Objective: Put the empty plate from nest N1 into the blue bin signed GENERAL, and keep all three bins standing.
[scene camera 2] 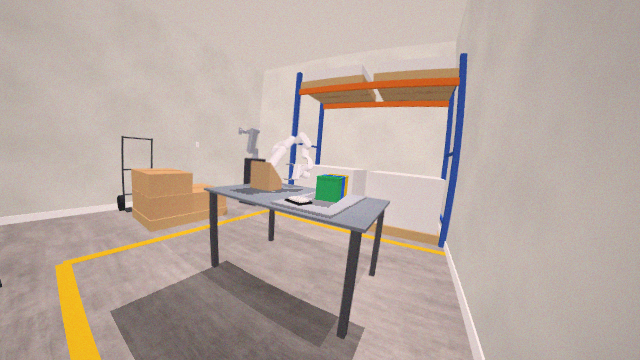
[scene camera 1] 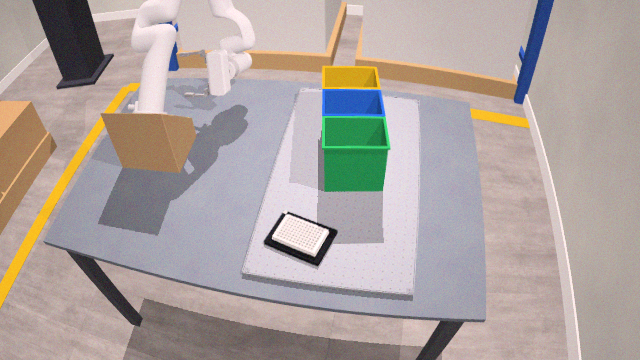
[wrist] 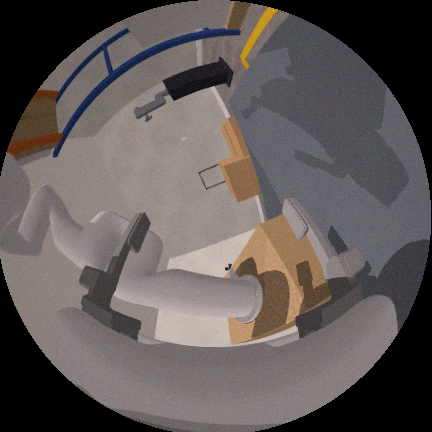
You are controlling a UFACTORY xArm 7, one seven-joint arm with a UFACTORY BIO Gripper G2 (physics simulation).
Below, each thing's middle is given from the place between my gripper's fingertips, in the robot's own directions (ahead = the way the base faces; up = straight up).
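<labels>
My gripper is 100 mm to the left of the yellow bin [scene camera 1: 333, 77], 610 mm short of it and 60 mm above it. The blue bin [scene camera 1: 335, 102] stands 230 mm to the right of my hand, 610 mm ahead of it and 60 mm below it. The green bin [scene camera 1: 355, 148] is 360 mm to the right of my hand, 610 mm ahead of it and 60 mm below it, and the white well plate [scene camera 1: 296, 233] is 590 mm to the right of my hand, 470 mm ahead of it and 130 mm below it. Going by their middles, the white well plate is the farthest from my gripper of the things named here.
</labels>
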